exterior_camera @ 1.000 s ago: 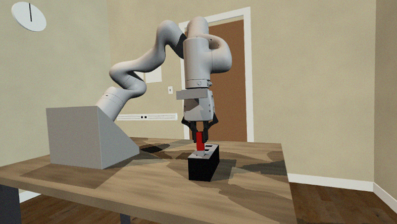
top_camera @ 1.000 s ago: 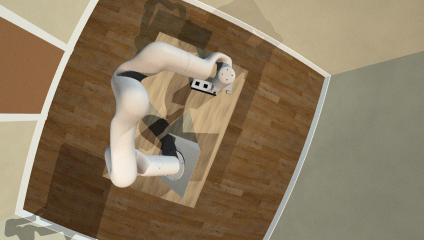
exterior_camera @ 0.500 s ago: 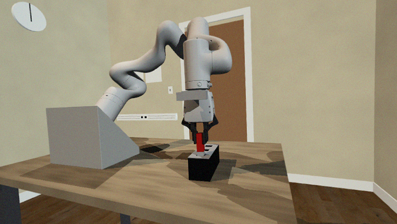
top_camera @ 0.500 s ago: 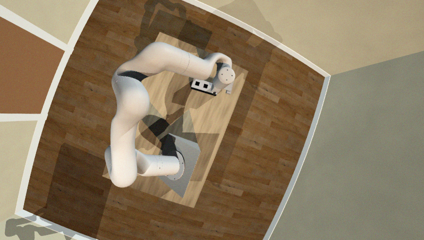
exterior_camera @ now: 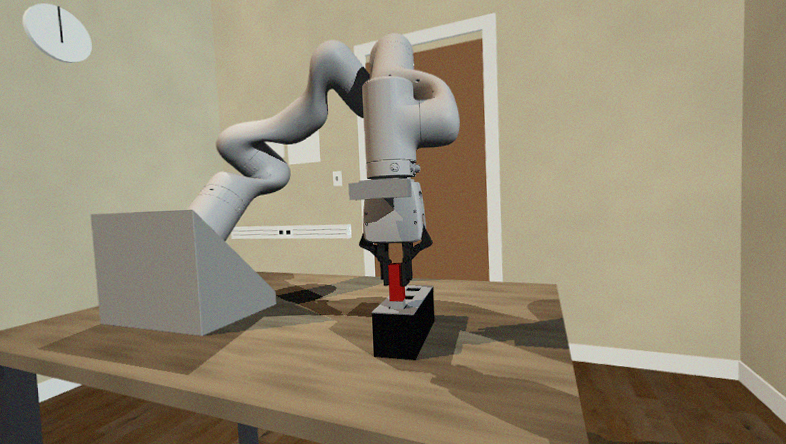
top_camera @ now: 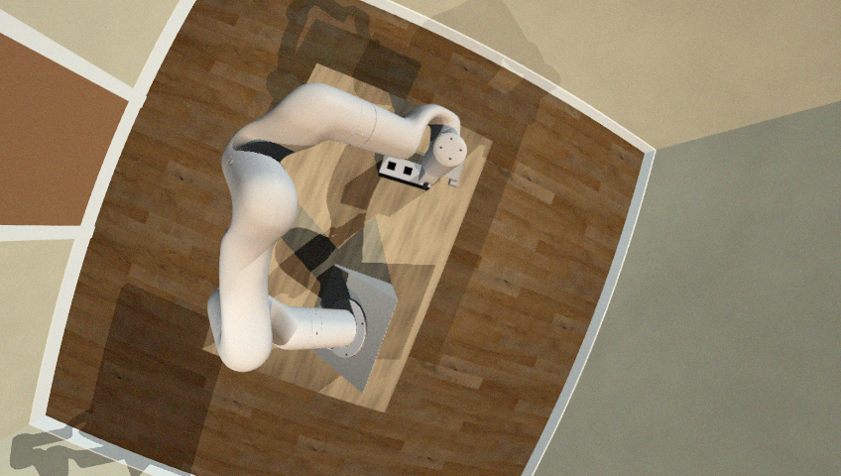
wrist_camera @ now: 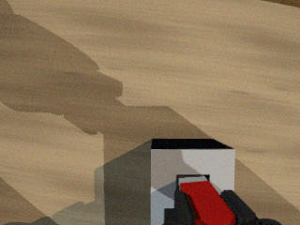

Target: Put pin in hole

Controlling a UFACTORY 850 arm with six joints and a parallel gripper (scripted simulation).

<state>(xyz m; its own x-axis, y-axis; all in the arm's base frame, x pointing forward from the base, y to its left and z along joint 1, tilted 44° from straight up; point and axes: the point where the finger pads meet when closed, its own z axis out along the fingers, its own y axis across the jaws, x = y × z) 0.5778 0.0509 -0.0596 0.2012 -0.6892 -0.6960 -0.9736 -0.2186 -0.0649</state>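
My hand is 20 mm above the pin. The rest, counted from my hand: black block 90 mm below, 60 mm to the left, 10 mm behind.
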